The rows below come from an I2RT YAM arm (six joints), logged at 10 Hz.
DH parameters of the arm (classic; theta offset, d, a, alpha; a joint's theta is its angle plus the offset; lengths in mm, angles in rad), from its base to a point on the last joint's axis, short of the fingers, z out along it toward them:
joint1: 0 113.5 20 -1.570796
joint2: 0 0 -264 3.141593
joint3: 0.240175 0 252.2 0
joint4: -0.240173 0 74 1.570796
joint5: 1.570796 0 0 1.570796
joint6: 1.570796 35.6 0 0
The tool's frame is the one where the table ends.
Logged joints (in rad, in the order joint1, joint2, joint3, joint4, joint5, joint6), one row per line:
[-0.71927, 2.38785, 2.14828, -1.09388, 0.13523, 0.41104]
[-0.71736, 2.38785, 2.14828, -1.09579, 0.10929, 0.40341]
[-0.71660, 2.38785, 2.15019, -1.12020, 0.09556, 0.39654]
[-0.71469, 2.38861, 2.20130, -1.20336, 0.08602, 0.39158]
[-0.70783, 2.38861, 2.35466, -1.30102, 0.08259, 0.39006]
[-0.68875, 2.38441, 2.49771, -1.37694, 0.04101, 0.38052]
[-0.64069, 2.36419, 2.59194, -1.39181, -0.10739, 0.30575]
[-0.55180, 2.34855, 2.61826, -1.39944, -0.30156, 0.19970]
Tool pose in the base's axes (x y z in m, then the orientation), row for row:
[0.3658, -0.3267, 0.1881, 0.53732, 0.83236, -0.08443, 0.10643]
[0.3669, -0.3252, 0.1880, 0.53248, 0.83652, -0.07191, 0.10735]
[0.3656, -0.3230, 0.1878, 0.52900, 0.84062, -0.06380, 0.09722]
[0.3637, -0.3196, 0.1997, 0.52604, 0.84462, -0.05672, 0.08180]
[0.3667, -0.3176, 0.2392, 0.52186, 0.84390, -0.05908, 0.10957]
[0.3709, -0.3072, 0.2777, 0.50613, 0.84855, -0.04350, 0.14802]
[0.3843, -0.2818, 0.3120, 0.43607, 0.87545, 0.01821, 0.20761]
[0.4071, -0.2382, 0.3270, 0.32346, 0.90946, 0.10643, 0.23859]
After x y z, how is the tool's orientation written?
As a quaternion, x y z w.
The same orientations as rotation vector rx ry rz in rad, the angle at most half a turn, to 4 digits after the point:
[1.5824, 2.4514, -0.2487]
[1.5674, 2.4623, -0.2117]
[1.5663, 2.4890, -0.1889]
[1.5717, 2.5236, -0.1695]
[1.5341, 2.4808, -0.1737]
[1.4557, 2.4405, -0.1251]
[1.2140, 2.4372, 0.0507]
[0.8859, 2.4909, 0.2915]

